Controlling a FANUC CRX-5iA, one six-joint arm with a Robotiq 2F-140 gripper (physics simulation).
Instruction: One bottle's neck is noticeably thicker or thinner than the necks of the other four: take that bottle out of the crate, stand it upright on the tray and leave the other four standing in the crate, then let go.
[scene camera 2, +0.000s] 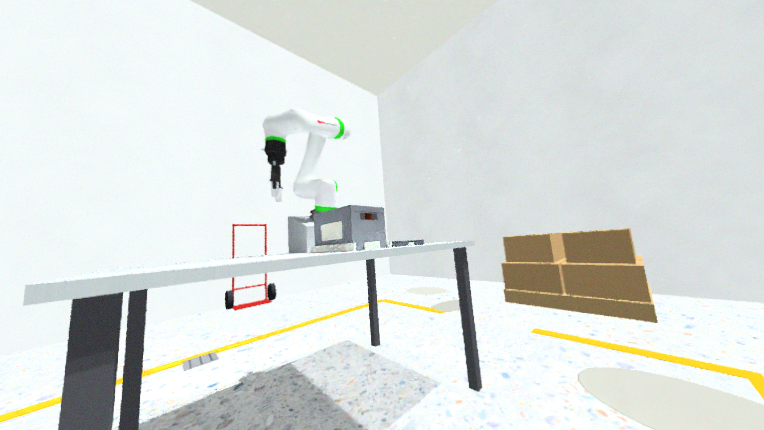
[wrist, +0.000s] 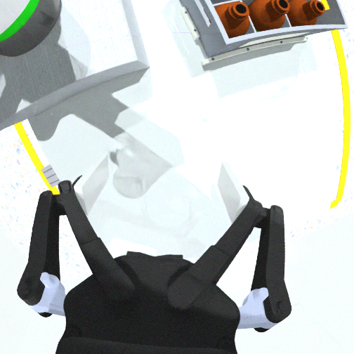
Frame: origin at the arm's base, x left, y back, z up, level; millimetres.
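Seen in the pictures: gripper, fingertip midpoint: (scene camera 2: 276, 199).
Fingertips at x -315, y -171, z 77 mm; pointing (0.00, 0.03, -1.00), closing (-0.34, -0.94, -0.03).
A point is followed by its place in that frame.
The grey crate (scene camera 2: 367, 236) @(x -74, y -553, z -131 mm) (wrist: 260, 37) stands on the table. In the wrist view its near part shows at the top right, with three brown bottles (wrist: 233, 21) (wrist: 267, 16) (wrist: 302, 16) upright in compartments. The other bottles are out of that view, and the neck differences cannot be told surely. Brown also shows through the crate's hand hole in scene camera 2. My gripper (scene camera 2: 276, 194) @(x -315, y -171, z 77 mm) (wrist: 163, 169) is open and empty, pointing down, high above the table and left of the crate in scene camera 2. A low dark item (scene camera 2: 407, 243) @(x 180, y -515, z -172 mm) beyond the crate may be the tray; its form is unclear.
The white table (scene camera 2: 160, 271) @(x -649, y -704, z -184 mm) runs under the gripper. A grey block (scene camera 2: 299, 235) @(x -169, y -38, z -88 mm) (wrist: 112, 82) stands by the robot's base, left of the crate. A red hand truck (scene camera 2: 249, 225) stands on the floor behind, and stacked cardboard boxes (scene camera 2: 604, 280) stand off to the right.
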